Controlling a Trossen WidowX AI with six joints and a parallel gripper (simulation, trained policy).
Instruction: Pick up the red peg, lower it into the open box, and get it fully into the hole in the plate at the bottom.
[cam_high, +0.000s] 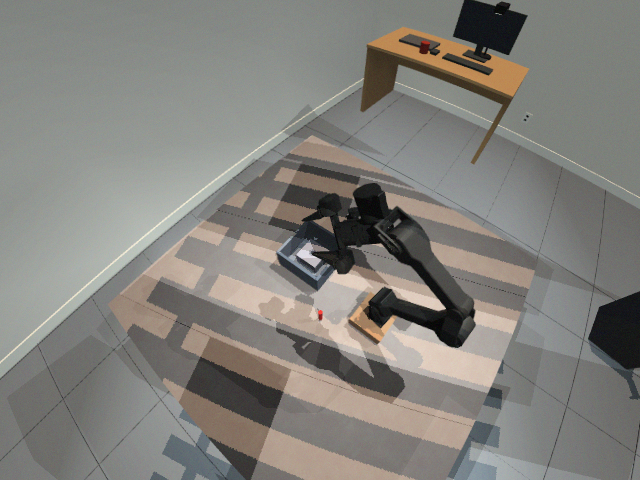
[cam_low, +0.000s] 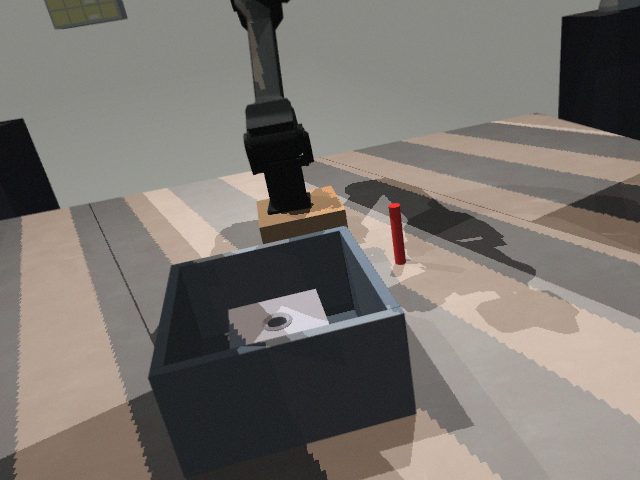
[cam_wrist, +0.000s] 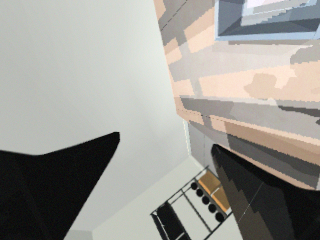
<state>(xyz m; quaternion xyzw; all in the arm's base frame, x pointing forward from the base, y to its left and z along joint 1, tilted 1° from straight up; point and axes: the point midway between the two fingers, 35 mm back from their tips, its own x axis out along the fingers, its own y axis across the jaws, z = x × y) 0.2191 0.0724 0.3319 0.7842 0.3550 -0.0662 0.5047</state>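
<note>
The red peg lies 33 cm below my gripper tip, 10 cm behind it and 5 cm to the left of it. The rest, counted from my gripper tip: box (35 cm below, 9 cm to the right, 9 cm ahead).
</note>
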